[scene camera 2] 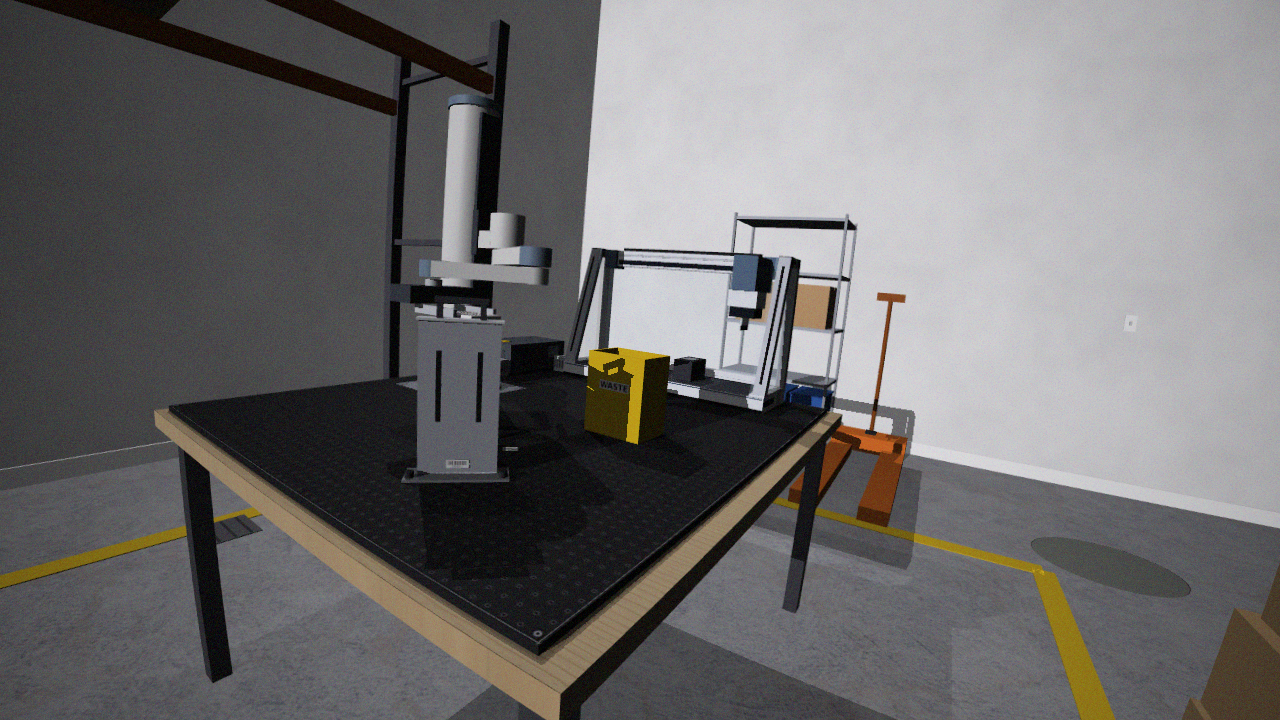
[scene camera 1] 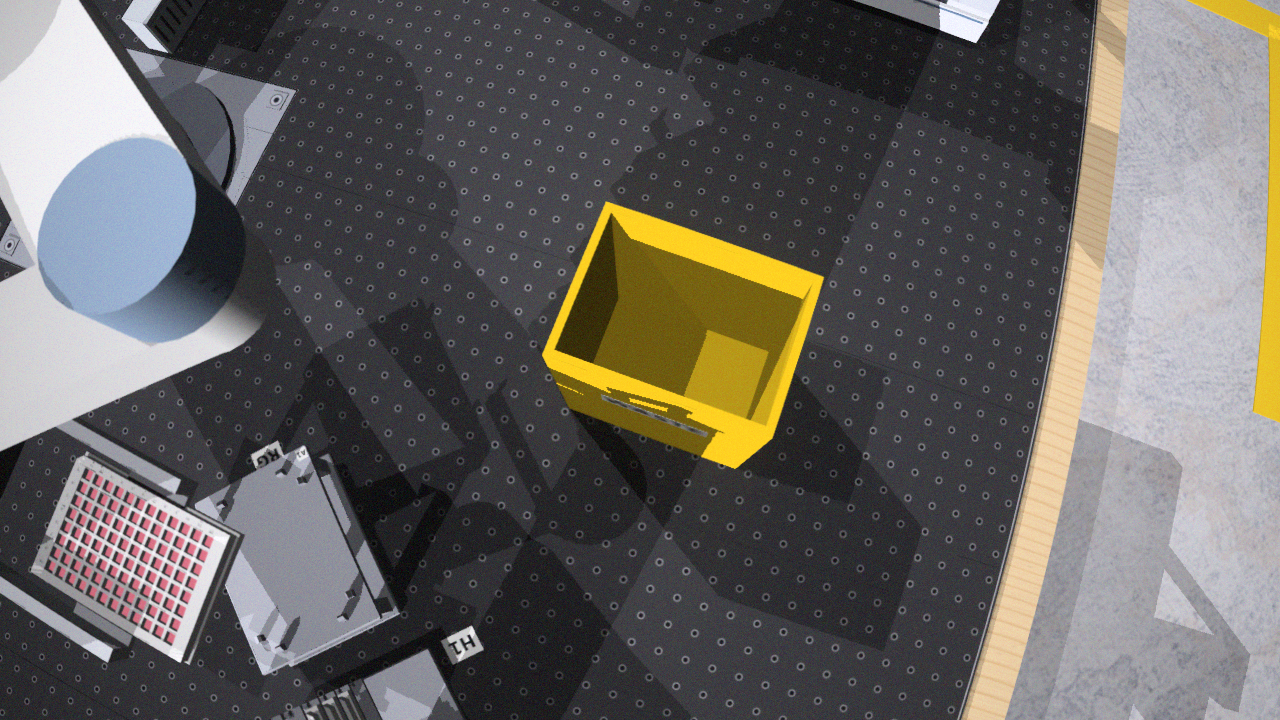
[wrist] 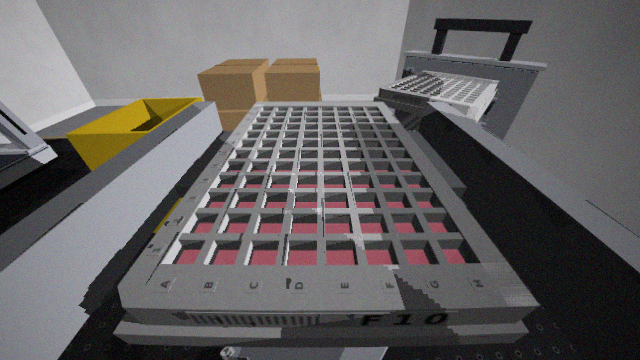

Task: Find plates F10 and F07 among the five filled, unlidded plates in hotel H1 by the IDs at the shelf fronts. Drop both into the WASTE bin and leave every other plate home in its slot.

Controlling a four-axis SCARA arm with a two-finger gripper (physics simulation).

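Frame: origin at the arm's base, x ahead, y left, z up, level; centimetres.
Where they show: gripper, fingertip midpoint: (scene camera 2: 475, 313) (scene camera 1: 152, 571) (wrist: 320, 121).
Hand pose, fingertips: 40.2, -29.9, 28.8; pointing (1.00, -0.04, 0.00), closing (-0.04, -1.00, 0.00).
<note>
After its pixels a point has its place, as x, y, z.
My gripper (scene camera 1: 147, 571) @(40.2, -29.9, 28.8) (wrist: 320, 121) @(40.2, -29.9, 28.8) is shut on plate F10 (scene camera 1: 120, 537) @(37.0, -29.1, 28.5) (wrist: 325, 287) @(32.1, -29.7, 28.6), a grey unlidded plate with pink wells. It holds the plate level between its two fingers, left of the RG stand in scene camera 1. The ID F10 faces the wrist camera. Hotel H1 (scene camera 1: 420, 689) @(52.6, -36.9, 2.1) (scene camera 2: 458, 394) @(59.0, -49.3, 16.5) (wrist: 520, 75) @(53.0, -51.4, 28.6) is a tall grey rack with a handle. Another plate (wrist: 450, 90) @(50.0, -42.3, 27.8) sits high in it; its ID is not readable here. Plate F07 cannot be made out. The yellow WASTE bin (scene camera 1: 716, 246) @(65.0, 2.8, 21.3) (scene camera 2: 613, 411) @(64.9, -8.5, 7.6) (wrist: 87, 145) @(56.7, 1.3, 19.6) stands open, off to the left in the wrist view.
The grey RG stand (scene camera 1: 299, 555) @(39.8, -29.0, 7.3) with upright corner pegs lies between the held plate and the bin's side. The H1 label (scene camera 1: 462, 643) @(54.7, -31.7, 1.3) lies by the hotel. A gantry frame (scene camera 2: 680, 259) @(42.8, 62.3, 48.6) stands behind the bin. Cardboard boxes (wrist: 235, 85) (wrist: 292, 82) show in the background.
</note>
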